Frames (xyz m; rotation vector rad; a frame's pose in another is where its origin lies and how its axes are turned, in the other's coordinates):
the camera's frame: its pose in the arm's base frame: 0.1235 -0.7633 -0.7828 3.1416 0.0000 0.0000
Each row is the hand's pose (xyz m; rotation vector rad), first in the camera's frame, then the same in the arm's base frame.
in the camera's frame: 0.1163 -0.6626 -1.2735 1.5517 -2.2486 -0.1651
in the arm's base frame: 0.2398 -0.1007 0.4907 -0.4745 -0.1396 1.9007
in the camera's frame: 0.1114 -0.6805 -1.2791 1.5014 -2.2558 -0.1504
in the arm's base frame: 0.2349 -0.0828 0.4963 -0.5043 -0.1287 1.9303
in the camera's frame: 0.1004 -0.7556 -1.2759 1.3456 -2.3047 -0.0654
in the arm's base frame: 0.2239 -0.0077 0.4931 -0.5679 -0.0579 2.0388
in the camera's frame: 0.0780 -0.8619 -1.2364 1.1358 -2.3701 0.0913
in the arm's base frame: 0.2015 0.0986 0.4536 -0.6351 0.0843 2.1876
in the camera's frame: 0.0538 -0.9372 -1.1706 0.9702 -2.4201 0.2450
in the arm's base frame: 0.1773 0.1739 0.3878 -0.6669 0.2332 2.3037
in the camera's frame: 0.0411 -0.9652 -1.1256 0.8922 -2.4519 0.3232
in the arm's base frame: 0.1646 0.2019 0.3428 -0.6634 0.3113 2.3616
